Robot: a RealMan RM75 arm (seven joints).
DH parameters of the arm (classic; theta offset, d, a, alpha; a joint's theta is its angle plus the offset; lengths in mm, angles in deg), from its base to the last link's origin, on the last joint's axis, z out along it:
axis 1: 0 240.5 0 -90
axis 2: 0 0 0 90
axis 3: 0 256 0 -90
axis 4: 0 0 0 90
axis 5: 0 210 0 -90
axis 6: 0 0 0 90
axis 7: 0 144 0 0
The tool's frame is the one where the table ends.
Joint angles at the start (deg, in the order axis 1, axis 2, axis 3, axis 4, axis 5, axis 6, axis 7):
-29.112 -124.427 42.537 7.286 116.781 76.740 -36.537
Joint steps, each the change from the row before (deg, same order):
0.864 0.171 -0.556 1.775 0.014 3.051 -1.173
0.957 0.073 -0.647 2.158 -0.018 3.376 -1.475
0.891 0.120 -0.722 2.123 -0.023 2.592 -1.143
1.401 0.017 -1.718 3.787 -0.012 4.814 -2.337
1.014 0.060 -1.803 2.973 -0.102 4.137 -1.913
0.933 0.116 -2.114 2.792 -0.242 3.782 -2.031
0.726 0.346 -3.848 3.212 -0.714 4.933 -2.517
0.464 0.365 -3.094 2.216 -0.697 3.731 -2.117
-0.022 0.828 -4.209 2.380 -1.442 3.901 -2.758
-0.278 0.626 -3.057 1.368 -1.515 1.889 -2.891
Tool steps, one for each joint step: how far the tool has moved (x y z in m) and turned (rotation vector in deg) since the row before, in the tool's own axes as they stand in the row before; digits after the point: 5 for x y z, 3 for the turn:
0.00444 -0.00086 -0.00676 -0.159 2.023 -0.465
0.00553 -0.00074 -0.00723 -0.200 2.226 -0.518
0.00441 -0.00193 -0.00757 0.257 1.548 -0.105
0.00955 -0.00262 -0.01252 0.315 3.044 -0.366
0.00915 -0.00183 -0.01084 0.280 2.676 -0.218
0.00918 -0.00214 -0.01144 0.682 2.489 -0.305
0.01485 -0.00486 -0.01598 1.571 3.802 0.065
0.01205 -0.00314 -0.01254 1.198 2.885 0.009
0.01749 -0.00757 -0.01562 2.091 3.481 0.633
0.01290 -0.00744 -0.00947 2.082 2.471 -0.205

